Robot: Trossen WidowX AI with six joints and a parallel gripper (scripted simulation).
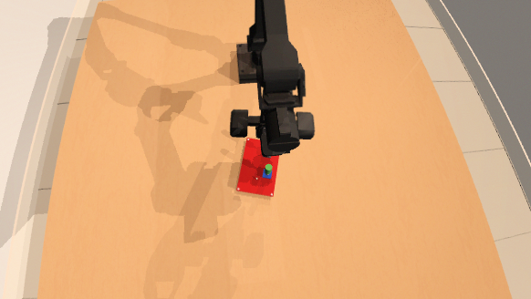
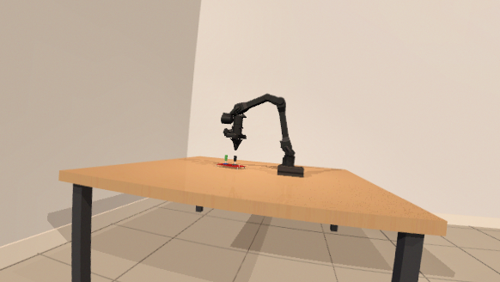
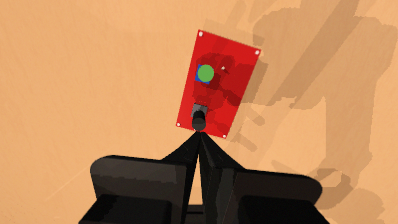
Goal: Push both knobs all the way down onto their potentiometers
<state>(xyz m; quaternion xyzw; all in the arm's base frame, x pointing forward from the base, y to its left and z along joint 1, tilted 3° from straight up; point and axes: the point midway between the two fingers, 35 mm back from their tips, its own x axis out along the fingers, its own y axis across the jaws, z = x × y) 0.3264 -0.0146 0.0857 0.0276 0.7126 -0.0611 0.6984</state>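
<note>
The black knob is 50 mm below my gripper tip. Also, from my gripper tip: green knob (60 mm ahead, 50 mm below, 10 mm to the right).
</note>
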